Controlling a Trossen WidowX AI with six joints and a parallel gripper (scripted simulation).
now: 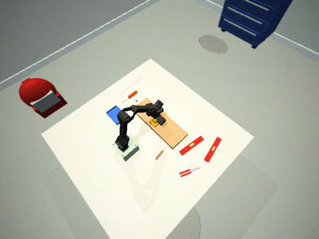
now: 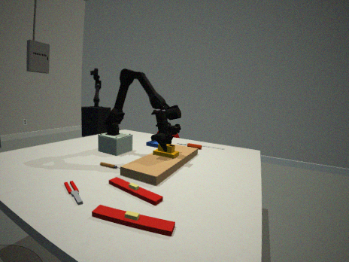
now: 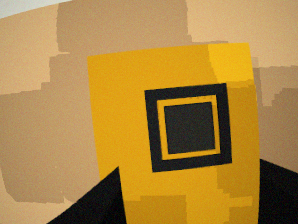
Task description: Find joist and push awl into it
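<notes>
The blue tray is 180 mm behind my gripper tip, 340 mm to the left of it and 50 mm below it. Round my gripper tip: awl (200 mm behind, 200 mm to the right, 60 mm below); yellow stud finder (20 mm above); square indicator (20 mm ahead, 30 mm above).
</notes>
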